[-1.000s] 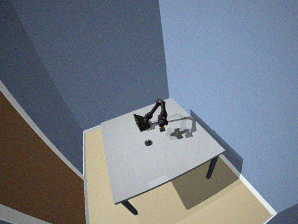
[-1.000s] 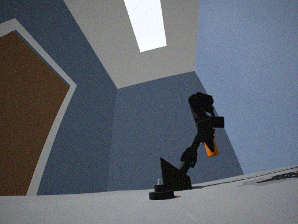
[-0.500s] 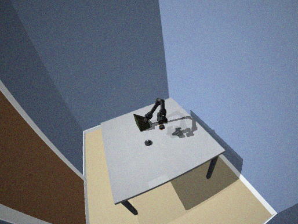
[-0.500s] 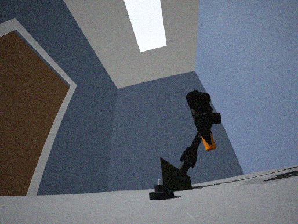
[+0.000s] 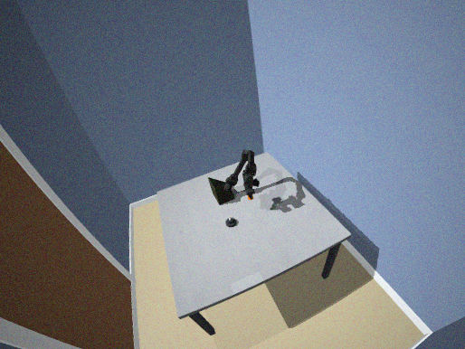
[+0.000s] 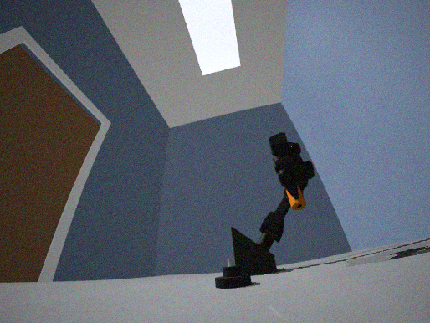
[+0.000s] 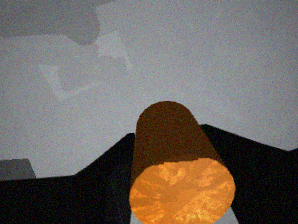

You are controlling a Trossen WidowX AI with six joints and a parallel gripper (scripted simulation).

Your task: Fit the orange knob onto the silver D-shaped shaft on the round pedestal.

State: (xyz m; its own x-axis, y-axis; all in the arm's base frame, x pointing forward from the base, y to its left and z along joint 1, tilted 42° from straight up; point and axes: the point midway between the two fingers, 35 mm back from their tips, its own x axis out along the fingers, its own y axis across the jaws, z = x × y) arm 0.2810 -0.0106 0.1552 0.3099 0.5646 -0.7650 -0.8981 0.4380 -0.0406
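The orange knob lies 3 cm above my gripper tip and 1 cm behind it. Also, from my gripper tip: round pedestal (20 cm to the right, 14 cm below).
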